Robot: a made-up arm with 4 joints. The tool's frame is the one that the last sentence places.
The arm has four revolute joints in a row. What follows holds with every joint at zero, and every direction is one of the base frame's. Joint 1 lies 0.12 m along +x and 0.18 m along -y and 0.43 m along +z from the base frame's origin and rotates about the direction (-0.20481, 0.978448, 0.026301). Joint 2 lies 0.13 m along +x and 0.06 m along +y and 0.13 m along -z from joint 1 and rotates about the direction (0.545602, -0.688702, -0.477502). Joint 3 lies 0.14 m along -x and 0.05 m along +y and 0.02 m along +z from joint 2 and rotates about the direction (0.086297, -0.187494, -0.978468). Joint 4 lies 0.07 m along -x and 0.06 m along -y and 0.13 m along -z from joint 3 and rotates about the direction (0.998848, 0.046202, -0.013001). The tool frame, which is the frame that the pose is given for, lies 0.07 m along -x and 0.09 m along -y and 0.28 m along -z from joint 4; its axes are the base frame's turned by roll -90, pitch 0 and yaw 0 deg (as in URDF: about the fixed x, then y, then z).
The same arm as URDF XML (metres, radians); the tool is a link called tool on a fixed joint. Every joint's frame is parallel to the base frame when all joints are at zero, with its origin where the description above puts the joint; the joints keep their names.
<robot name="arm">
  <joint name="tool_fixed" type="fixed">
    <parent link="link4"/>
    <child link="tool"/>
    <origin xyz="-0.0700 -0.0900 -0.2800" rpy="-1.5708 0.0000 0.0000"/>
  </joint>
  <joint name="joint 4" type="continuous">
    <parent link="link3"/>
    <child link="link4"/>
    <origin xyz="-0.0700 -0.0600 -0.1300" rpy="0.0000 0.0000 0.0000"/>
    <axis xyz="0.998848 0.046202 -0.013001"/>
  </joint>
  <joint name="joint 3" type="continuous">
    <parent link="link2"/>
    <child link="link3"/>
    <origin xyz="-0.1400 0.0500 0.0200" rpy="0.0000 0.0000 0.0000"/>
    <axis xyz="0.086297 -0.187494 -0.978468"/>
  </joint>
  <joint name="joint 2" type="continuous">
    <parent link="link1"/>
    <child link="link2"/>
    <origin xyz="0.1300 0.0600 -0.1300" rpy="0.0000 0.0000 0.0000"/>
    <axis xyz="0.545602 -0.688702 -0.477502"/>
  </joint>
  <joint name="joint 1" type="continuous">
    <parent link="base"/>
    <child link="link1"/>
    <origin xyz="0.1200 -0.1800 0.4300" rpy="0.0000 0.0000 0.0000"/>
    <axis xyz="-0.20481 0.978448 0.026301"/>
  </joint>
  <link name="base"/>
  <link name="link1"/>
  <link name="link2"/>
  <link name="link3"/>
  <link name="link4"/>
  <link name="tool"/>
</robot>

